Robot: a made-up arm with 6 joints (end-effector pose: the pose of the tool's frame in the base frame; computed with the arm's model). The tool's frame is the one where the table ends. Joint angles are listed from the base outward.
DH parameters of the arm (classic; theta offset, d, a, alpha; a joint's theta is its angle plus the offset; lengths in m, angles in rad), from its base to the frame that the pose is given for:
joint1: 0 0.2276 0 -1.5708
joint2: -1.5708 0 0.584 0
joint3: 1.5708 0.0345 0 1.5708
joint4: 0 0.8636 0 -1.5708
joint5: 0 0 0 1.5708
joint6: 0 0.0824 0 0
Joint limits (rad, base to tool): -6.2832..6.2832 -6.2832..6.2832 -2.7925..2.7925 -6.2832..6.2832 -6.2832..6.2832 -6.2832..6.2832
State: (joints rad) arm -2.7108 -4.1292 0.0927 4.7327 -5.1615 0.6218
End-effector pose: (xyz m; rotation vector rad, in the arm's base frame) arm -1.0962 -0.4601 -0.6578 -1.7545 -0.7185 0.5380
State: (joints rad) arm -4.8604 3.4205 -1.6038 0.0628 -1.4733 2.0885
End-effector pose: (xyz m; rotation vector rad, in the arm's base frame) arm 0.0749 0.7012 -0.4666 -0.2415 -0.4275 -2.7386
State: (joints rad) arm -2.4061 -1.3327 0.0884 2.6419 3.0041 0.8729
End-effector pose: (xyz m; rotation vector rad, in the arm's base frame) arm 0.9992 0.8503 0.6067 -0.6752 -2.2152 1.3032
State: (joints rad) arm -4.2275 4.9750 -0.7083 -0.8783 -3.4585 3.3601
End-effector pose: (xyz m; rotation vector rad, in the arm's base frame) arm 0.5834 -1.1390 0.0555 -0.9120 -0.2337 -0.1245
